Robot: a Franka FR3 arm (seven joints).
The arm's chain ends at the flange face. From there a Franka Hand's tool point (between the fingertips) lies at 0.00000 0.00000 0.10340 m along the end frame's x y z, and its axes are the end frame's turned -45 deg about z.
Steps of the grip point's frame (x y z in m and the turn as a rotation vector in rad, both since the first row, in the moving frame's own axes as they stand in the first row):
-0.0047, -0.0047, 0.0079, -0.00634, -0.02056, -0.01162
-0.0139, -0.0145, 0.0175, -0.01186, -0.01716, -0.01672
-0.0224, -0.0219, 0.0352, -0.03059, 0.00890, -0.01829
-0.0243, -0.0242, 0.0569, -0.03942, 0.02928, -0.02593
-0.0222, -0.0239, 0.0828, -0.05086, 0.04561, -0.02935
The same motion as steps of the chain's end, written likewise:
-0.0056, -0.0020, 0.0079, -0.01902, -0.01006, -0.01162
-0.0197, -0.0025, 0.0175, -0.02052, -0.00375, -0.01672
-0.0342, -0.0012, 0.0353, -0.01534, 0.02792, -0.01829
-0.0393, -0.0006, 0.0570, -0.00717, 0.04858, -0.02593
-0.0397, -0.0015, 0.0830, -0.00371, 0.06821, -0.02935

